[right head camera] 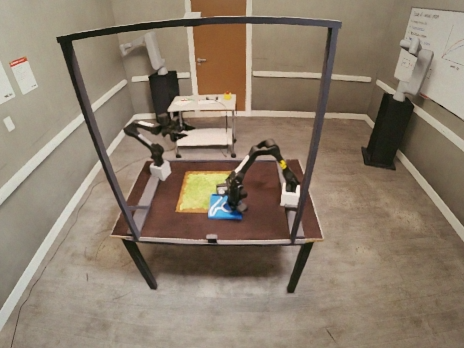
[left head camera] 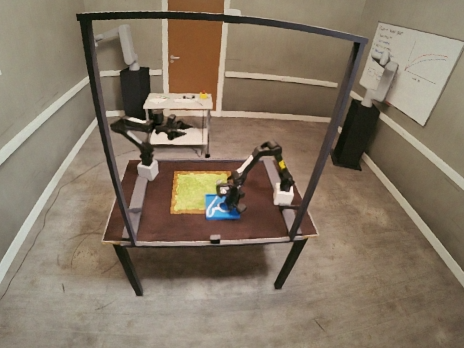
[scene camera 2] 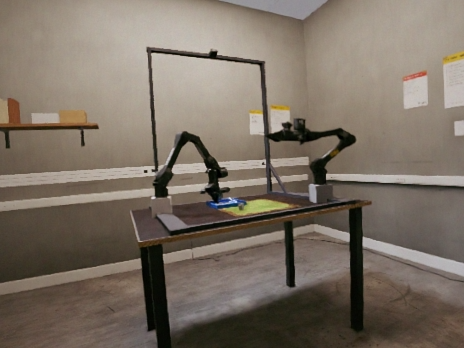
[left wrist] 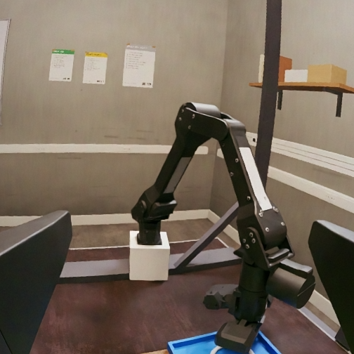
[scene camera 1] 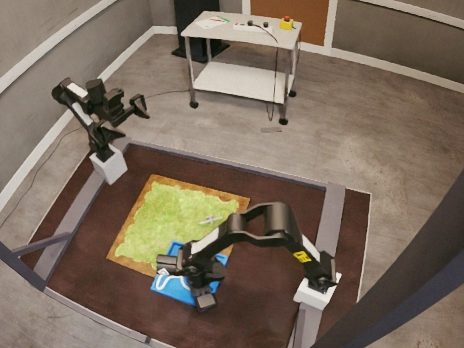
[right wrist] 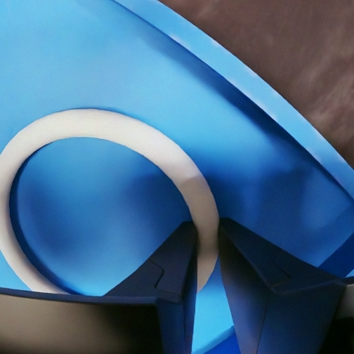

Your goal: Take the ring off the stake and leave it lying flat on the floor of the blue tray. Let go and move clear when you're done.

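Frame: origin at the left arm's base, x ahead, y left, z up, level; millimetres.
Seen in the pictures: left gripper, fingertip midpoint: (right head camera: 192,131) (left head camera: 189,130) (scene camera 2: 266,135) (scene camera 1: 137,125); right gripper, fingertip midpoint: (right head camera: 233,211) (left head camera: 229,211) (scene camera 2: 216,204) (scene camera 1: 198,289); left arm's base, link origin: (right head camera: 159,163) (left head camera: 147,163) (scene camera 2: 320,184) (scene camera 1: 105,154); right arm's base, link origin: (right head camera: 291,189) (left head camera: 284,188) (scene camera 2: 161,197) (scene camera 1: 320,282).
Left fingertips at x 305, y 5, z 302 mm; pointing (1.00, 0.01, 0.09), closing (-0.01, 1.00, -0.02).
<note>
Pixels of each thing's top centre, then the offset from my left fingertips to it. "*": a spot on its surface instead. Level surfaces: height alone.
- blue tray, top centre: (scene camera 1: 189,272) (left head camera: 221,204) (right head camera: 225,204) (scene camera 2: 225,201) dy -135, dx +250, dz -382 mm
- small grey cross-shaped piece, surface spot: (scene camera 1: 210,220) * dy +58, dx +182, dz -375 mm
- green mat with a brown border, surface height: dz -404 mm
- white curved strip, surface spot: (scene camera 1: 160,285) * dy -226, dx +203, dz -398 mm
A white ring (right wrist: 92,122) is level and very low over the floor of the blue tray (right wrist: 215,55) (left head camera: 222,218) (scene camera 1: 172,298), with its shadow close along its edge; whether it touches the floor is unclear. My right gripper (right wrist: 205,231) is shut on the ring's side, one finger inside and one outside, pointing down. In the head views the right arm covers part of ring and tray. A small grey cross-shaped piece (scene camera 1: 210,220) on the green mat may be the stake; it is clear of the ring. My left gripper (left wrist: 195,230) (scene camera 1: 134,124) is open and empty, raised far from the tray.
A green mat with a brown border (scene camera 1: 131,257) (left head camera: 173,200) lies beside and partly behind the tray. A white curved strip (left head camera: 212,204) (scene camera 1: 160,285) shows in the tray's left part. Dark frame posts (left head camera: 102,125) (left head camera: 330,125) rise at the table's sides.
</note>
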